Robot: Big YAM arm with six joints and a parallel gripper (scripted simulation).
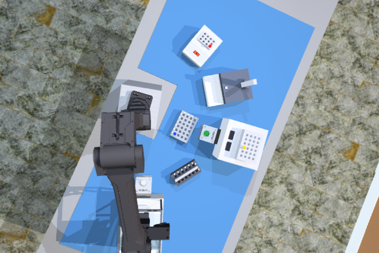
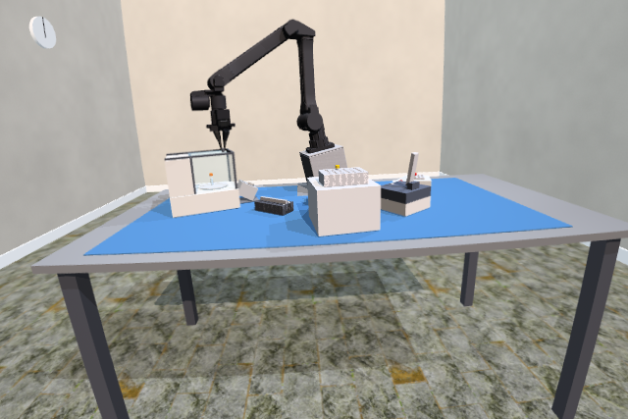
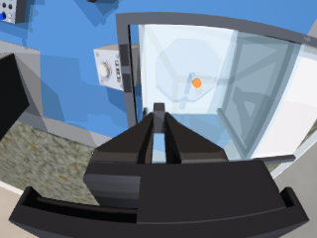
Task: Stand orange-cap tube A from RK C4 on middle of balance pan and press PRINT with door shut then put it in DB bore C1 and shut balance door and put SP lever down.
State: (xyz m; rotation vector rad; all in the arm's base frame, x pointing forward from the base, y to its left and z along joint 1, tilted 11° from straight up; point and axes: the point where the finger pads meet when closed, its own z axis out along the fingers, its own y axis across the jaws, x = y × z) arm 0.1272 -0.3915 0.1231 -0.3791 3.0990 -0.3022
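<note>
Now: hand 15 cm above the white key, 10 cm to the right of it and 2 cm past it. From my hand the other things lie so: tube rack RK: 38 cm to the left, 21 cm below, 9 cm ahead; then balance door: 3 cm to the right, 1 cm below, 1 cm ahead; then black magnet block: 20 cm below, 18 cm to the left, 15 cm ahead.
</note>
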